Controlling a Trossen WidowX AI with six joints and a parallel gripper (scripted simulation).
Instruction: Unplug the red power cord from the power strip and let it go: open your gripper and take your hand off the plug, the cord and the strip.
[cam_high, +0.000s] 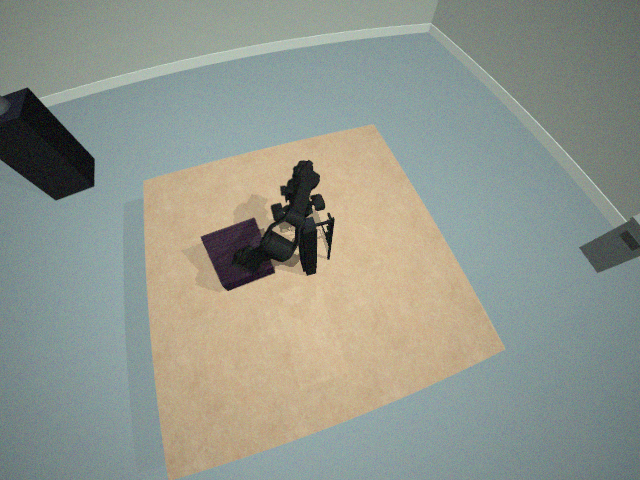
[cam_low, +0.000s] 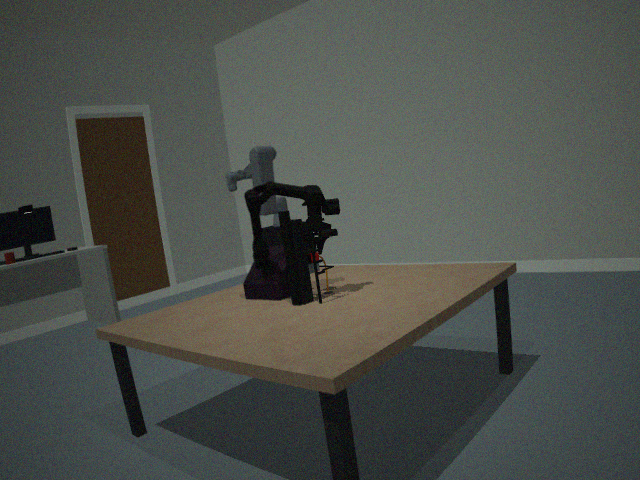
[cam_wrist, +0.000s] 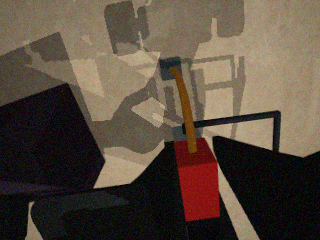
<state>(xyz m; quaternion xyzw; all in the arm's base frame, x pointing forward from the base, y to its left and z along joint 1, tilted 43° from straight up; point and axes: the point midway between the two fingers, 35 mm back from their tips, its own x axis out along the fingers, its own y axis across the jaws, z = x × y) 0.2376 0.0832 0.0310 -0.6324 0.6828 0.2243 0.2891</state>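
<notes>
The red plug lies 50 mm to the right of my gripper tip.
</notes>
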